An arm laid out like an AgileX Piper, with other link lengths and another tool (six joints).
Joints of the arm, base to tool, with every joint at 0 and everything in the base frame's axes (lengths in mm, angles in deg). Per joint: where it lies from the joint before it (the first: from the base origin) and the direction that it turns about. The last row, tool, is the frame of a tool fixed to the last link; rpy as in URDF.
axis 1: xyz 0 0 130.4 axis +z
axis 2: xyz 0 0 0 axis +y
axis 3: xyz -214.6 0 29.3 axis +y
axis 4: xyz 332.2 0 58.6 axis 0.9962 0 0.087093
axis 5: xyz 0 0 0 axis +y
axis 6: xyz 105.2 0 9.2 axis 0.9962 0 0.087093
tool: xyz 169.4 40 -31.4 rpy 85.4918 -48.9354 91.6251
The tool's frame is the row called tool.
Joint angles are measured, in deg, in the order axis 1, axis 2, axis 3, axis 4, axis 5, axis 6. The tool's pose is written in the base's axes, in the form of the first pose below.
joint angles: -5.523, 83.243, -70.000, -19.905, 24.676, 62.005
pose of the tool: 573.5 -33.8 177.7 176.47 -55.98 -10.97
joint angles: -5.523, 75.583, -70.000, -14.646, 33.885, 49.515
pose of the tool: 534.9 -30.8 207.7 167.18 -53.05 0.14
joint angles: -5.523, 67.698, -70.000, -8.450, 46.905, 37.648
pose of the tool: 478.2 -17.3 223.1 163.93 -46.26 7.39
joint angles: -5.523, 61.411, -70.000, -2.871, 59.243, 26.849
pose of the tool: 419.1 3.8 227.6 163.60 -39.08 14.70
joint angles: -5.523, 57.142, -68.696, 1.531, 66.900, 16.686
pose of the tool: 373.6 22.7 222.0 163.21 -33.68 23.55
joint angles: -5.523, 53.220, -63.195, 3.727, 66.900, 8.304
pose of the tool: 351.8 29.7 200.2 160.89 -30.94 31.91
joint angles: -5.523, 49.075, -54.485, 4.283, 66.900, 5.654
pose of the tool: 325.7 32.9 155.8 163.08 -26.85 33.12
